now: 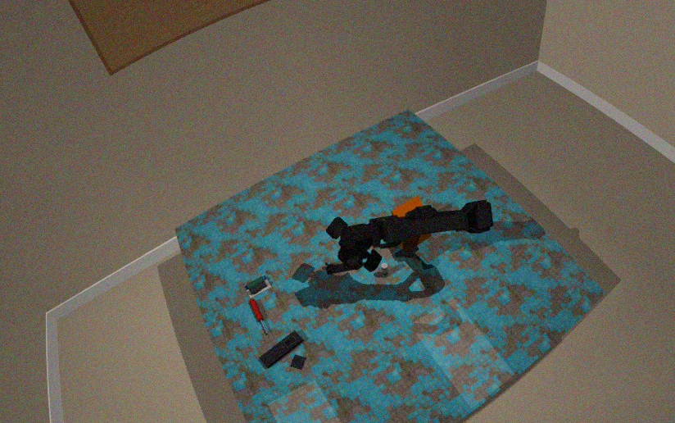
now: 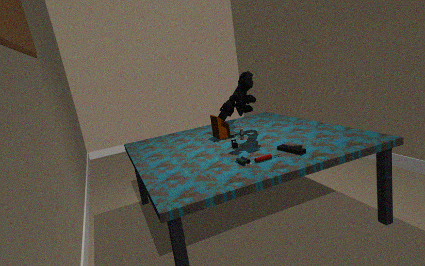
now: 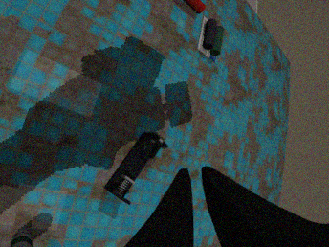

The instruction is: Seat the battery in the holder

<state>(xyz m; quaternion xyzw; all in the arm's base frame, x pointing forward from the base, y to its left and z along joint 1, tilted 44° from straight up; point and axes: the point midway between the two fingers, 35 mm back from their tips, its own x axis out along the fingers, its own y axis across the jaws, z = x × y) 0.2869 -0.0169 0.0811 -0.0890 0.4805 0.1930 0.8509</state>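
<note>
The battery lies 15 cm below my gripper tip, 12 cm behind it and 5 cm to the left of it. The rest, counted from my gripper tip: black square: 28 cm ahead, 20 cm to the left, 18 cm below; long black box: 32 cm ahead, 17 cm below, 13 cm to the left; red-handled screwdriver: 34 cm ahead, 17 cm below, 1 cm to the right.
</note>
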